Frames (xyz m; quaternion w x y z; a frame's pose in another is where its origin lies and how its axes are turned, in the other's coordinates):
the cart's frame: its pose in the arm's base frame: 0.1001 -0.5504 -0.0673 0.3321 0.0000 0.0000 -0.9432
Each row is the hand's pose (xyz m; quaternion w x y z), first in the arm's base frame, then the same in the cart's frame.
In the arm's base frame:
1: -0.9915 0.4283 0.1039 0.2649 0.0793 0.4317 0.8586
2: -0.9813 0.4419 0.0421 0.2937 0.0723 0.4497 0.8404
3: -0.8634 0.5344 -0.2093 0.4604 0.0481 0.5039 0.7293
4: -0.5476 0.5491 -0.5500 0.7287 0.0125 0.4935 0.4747
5: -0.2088 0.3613 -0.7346 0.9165 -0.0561 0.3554 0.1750
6: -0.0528 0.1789 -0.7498 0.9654 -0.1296 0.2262 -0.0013
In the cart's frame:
1: 0.2376 -1.4467 0.1712 0.7219 0.3809 -0.2182 -0.5350
2: 0.2211 -1.4509 0.1094 0.6952 0.4002 -0.2175 -0.5561
3: 0.0713 -1.4492 -0.1420 0.5350 0.4593 -0.2127 -0.6765
4: -0.1840 -1.2628 -0.4827 0.2057 0.4613 -0.1757 -0.8450
5: -0.3304 -0.9041 -0.6673 0.1393 -0.3538 0.0651 0.9226
6: -0.3378 -0.6642 -0.6825 0.3219 -0.2564 -0.0471 0.9102

